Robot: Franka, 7 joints.
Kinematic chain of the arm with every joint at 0, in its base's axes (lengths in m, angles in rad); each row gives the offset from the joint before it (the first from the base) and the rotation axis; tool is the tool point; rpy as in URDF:
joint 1: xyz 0 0 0.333 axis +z
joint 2: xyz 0 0 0 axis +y
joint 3: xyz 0 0 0.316 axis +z
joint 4: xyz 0.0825 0 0 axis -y
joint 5: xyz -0.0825 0 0.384 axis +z
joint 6: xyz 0 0 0 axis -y
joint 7: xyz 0.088 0 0 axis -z
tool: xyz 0 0 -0.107 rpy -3.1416 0 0
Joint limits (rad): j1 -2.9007..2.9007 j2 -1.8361..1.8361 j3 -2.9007..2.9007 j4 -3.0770..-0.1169 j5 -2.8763..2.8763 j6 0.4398..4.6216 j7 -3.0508..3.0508
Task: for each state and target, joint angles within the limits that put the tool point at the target. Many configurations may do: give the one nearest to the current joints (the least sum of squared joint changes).
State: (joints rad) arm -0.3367 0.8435 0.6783 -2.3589 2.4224 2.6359 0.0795
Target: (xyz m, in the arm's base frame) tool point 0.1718 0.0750 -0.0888
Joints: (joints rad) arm -0.3572 1.1570 0.3337 -2.4508 2.4057 2.6821 0.0795
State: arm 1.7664 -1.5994 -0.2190 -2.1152 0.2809 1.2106 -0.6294
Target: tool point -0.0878 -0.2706 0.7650
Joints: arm 1.6269 -1.7994 0.1094 -1.8514 0.3947 1.2509 -0.6294
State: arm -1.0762 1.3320 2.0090 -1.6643 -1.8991 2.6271 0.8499
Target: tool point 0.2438 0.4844 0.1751
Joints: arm -0.3291 1.6440 1.2865 -2.1754 -1.9051 2.4896 0.8499
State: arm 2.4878 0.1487 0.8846 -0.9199 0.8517 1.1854 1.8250
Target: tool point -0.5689 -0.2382 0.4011
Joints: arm 2.7956 0.6958 0.7694 -1.4690 0.7251 1.2010 1.8250
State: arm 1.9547 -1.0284 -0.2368 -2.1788 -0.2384 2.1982 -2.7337
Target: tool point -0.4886 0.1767 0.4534
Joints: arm 2.4635 -0.1537 0.3312 -2.2378 -0.2198 2.3151 -2.7337
